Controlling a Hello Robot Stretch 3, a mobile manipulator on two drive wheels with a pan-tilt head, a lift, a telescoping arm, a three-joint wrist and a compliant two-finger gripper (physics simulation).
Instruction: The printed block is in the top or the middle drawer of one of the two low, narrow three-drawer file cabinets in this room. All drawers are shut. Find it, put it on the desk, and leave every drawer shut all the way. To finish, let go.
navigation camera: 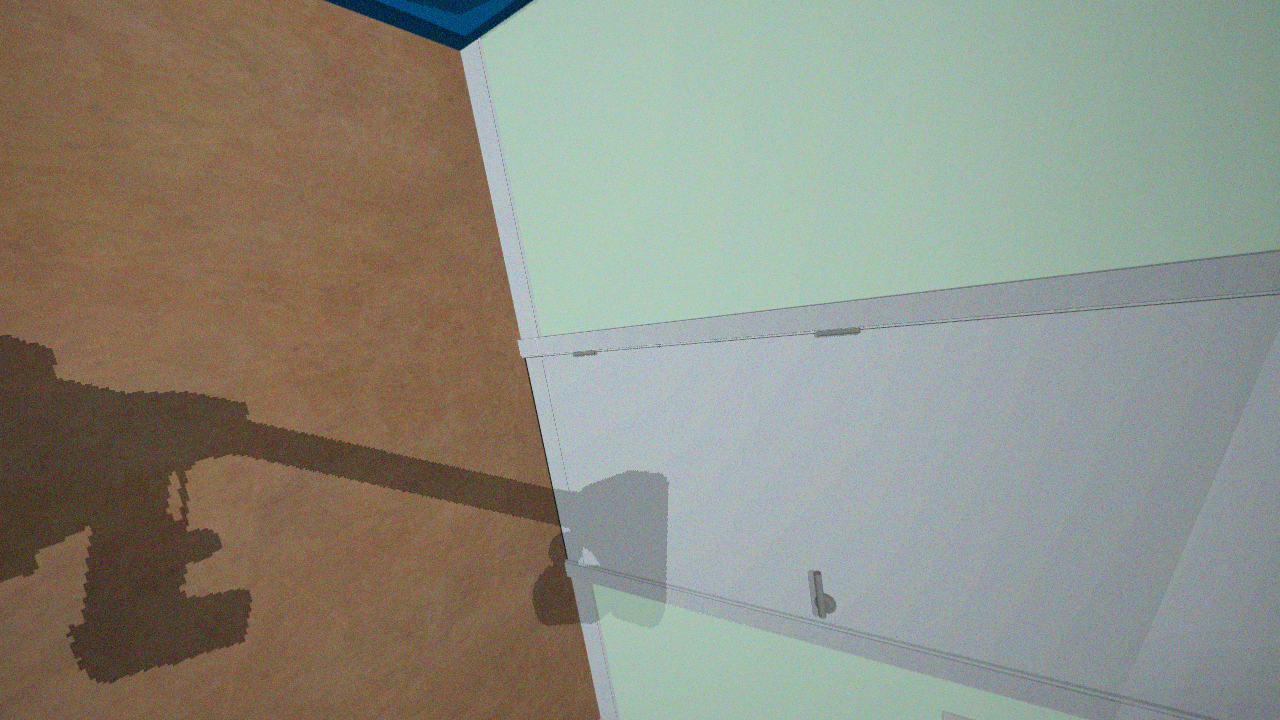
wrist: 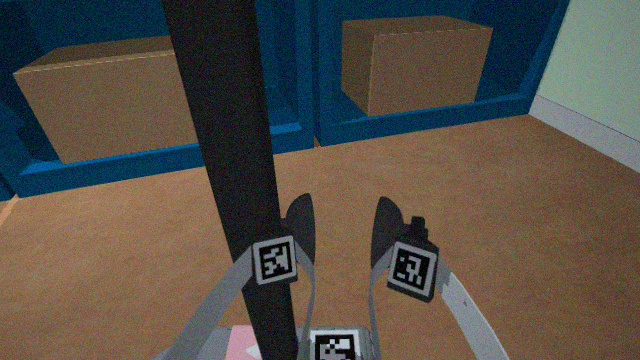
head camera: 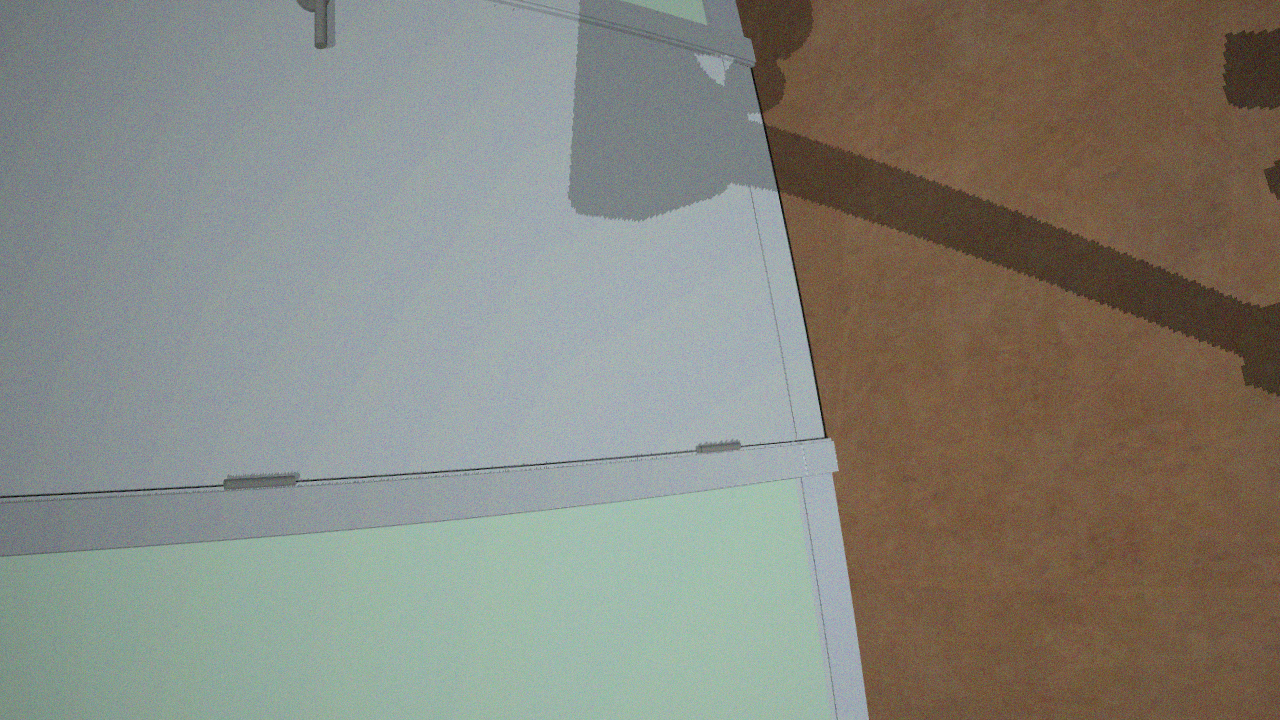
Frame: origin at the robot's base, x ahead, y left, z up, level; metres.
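Seen in the pictures: gripper, fingertip midpoint: (wrist: 343, 220).
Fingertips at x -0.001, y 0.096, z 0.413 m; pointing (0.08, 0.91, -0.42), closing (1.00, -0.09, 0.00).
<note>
A point is followed by its place in that frame.
My gripper (wrist: 343, 220) {x -0.001, y 0.096, z 0.413 m} shows in the wrist view with its two dark fingertips apart and bare floor visible between them; it is open and empty. It is over the robot's own base, beside the black mast. The printed block, the desk and the two file cabinets do not show in these views. The gripper does not show in the head or navigation views.
A white door (head camera: 402, 268) {x 1.210, y -0.070, z 0.801 m} (navigation camera: 895, 447) {x 1.208, y -0.060, z 1.117 m} with a handle (head camera: 321, 25) {x 1.257, y -0.411, z 0.927 m} (navigation camera: 816, 593) {x 1.265, y -0.434, z 0.919 m} stands in a pale green wall (head camera: 447, 608) {x 1.099, y 0.378, z 0.784 m} (navigation camera: 850, 161) {x 1.051, y 0.543, z 1.079 m} (wrist: 600, 65) {x 0.924, y 0.976, z 0.257 m}. Blue shelving (navigation camera: 460, 26) {x 0.808, y 1.160, z 0.077 m} (wrist: 425, 125) {x 0.373, y 1.008, z 0.020 m} holds cardboard boxes (wrist: 430, 70) {x 0.361, y 1.026, z 0.220 m} beside the wall. The robot's shadow falls on the brown floor (head camera: 1056, 537) {x 0.651, y 0.307, z 0.001 m} (navigation camera: 313, 223) {x 0.481, y 0.475, z 0.001 m} (wrist: 450, 165) {x 0.390, y 0.767, z 0.000 m} and door.
</note>
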